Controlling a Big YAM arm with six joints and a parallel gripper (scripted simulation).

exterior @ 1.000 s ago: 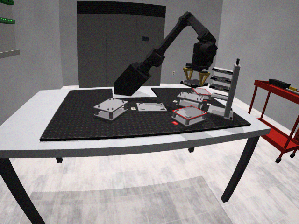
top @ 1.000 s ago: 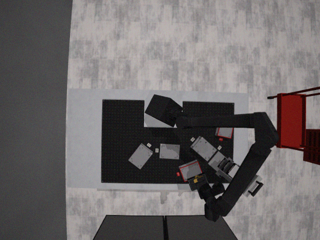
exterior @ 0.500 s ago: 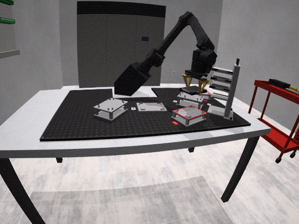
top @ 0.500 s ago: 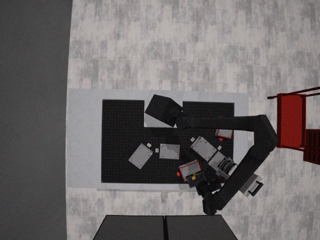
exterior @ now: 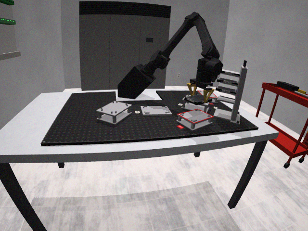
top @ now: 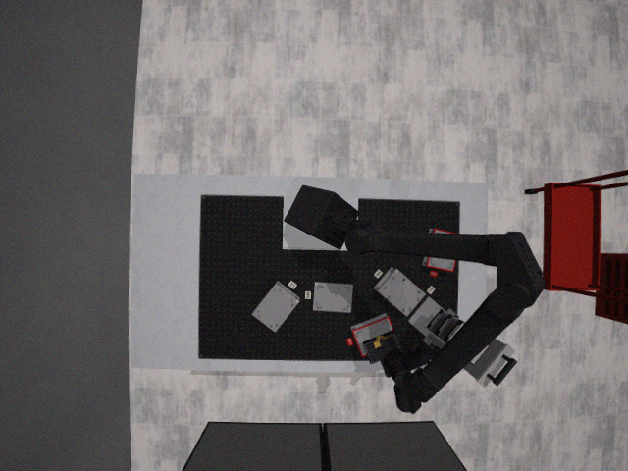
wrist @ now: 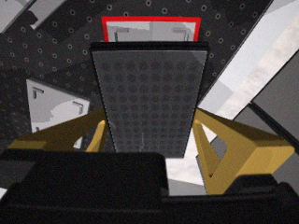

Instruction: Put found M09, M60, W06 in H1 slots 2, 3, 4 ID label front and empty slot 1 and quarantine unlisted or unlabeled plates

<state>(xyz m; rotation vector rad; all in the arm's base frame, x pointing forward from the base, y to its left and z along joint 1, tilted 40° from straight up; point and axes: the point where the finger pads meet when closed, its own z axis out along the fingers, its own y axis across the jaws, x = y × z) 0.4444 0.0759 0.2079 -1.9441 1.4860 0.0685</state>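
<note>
Now: hand 10 cm above the red-framed quarantine nest. Also, from my hand: hotel base: 6 cm behind, 25 cm to the left, 13 cm below; QR2 label: 26 cm behind, 26 cm to the left, 13 cm below; H1 deck label: 18 cm behind, 25 cm to the left, 13 cm below.
</note>
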